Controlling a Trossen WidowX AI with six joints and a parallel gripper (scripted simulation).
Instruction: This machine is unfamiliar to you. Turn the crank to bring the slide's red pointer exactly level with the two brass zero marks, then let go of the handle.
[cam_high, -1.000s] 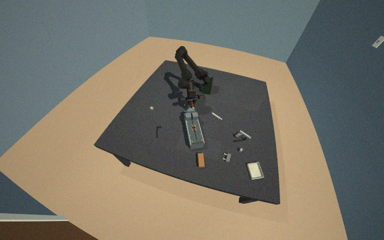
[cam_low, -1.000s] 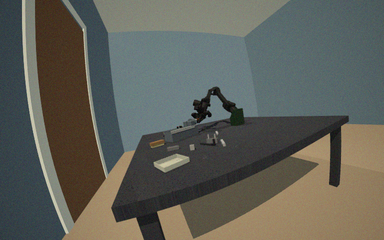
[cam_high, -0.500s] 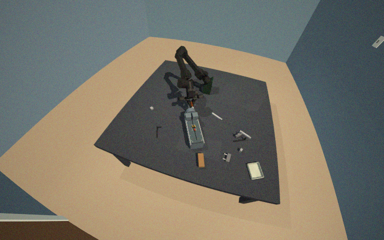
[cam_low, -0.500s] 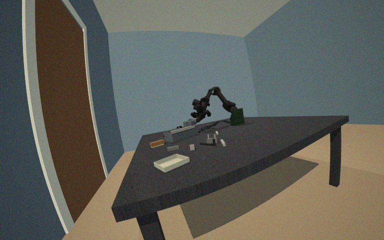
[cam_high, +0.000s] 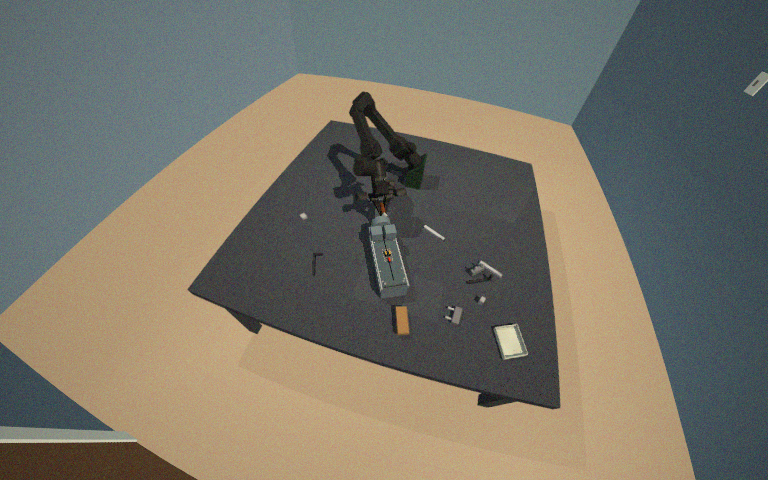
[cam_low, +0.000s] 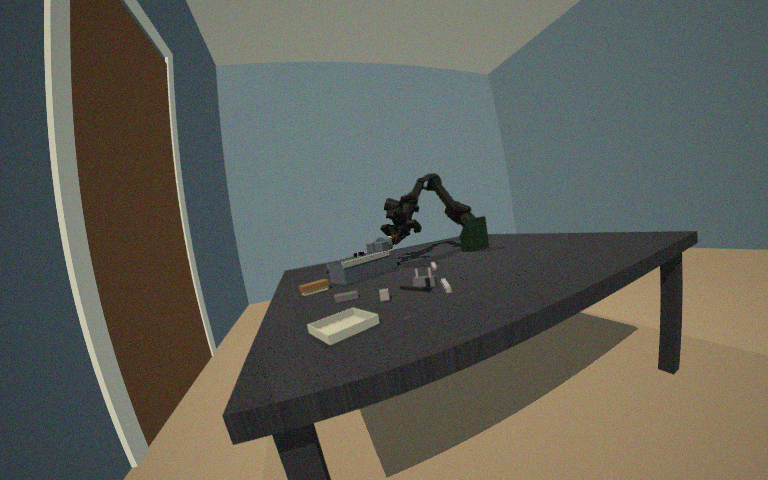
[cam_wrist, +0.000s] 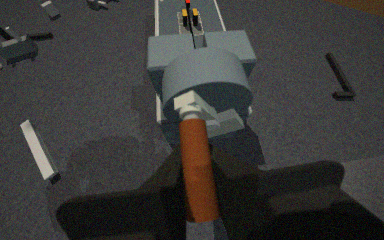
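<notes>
Now: gripper tip 1 cm to the left of the crank and 2 cm below it. From my gripper tip the other things lie so: orange crank handle (1 cm behind, 1 cm to the right, 3 cm above); then red pointer (17 cm ahead, 10 cm to the left); then orange block (32 cm ahead, 21 cm to the left, 7 cm below).
</notes>
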